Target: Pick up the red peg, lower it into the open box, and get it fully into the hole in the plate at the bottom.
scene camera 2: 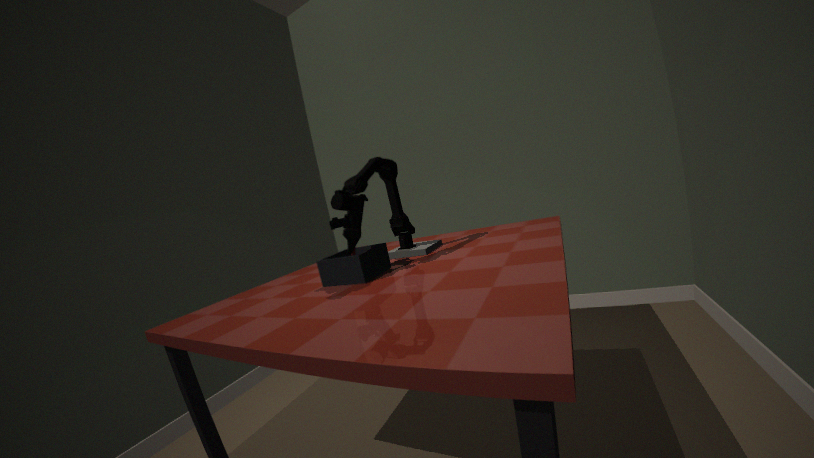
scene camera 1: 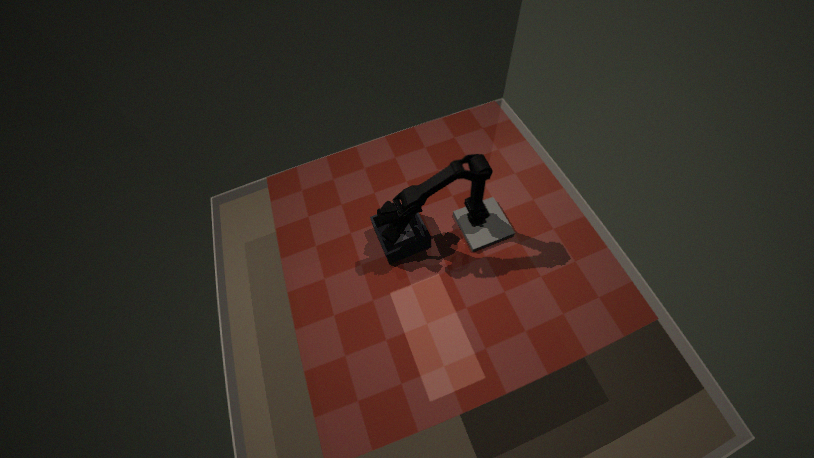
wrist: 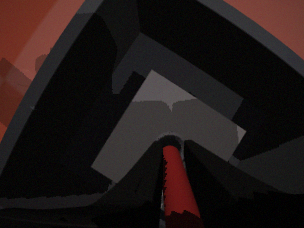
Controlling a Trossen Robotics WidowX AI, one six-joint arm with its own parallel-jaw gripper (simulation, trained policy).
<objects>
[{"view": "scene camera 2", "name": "my gripper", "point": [350, 253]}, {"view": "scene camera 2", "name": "box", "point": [369, 261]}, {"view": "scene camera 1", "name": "box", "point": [423, 238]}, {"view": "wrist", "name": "my gripper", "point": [172, 147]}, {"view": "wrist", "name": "box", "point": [230, 62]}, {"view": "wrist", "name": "grey plate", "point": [160, 110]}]
</objects>
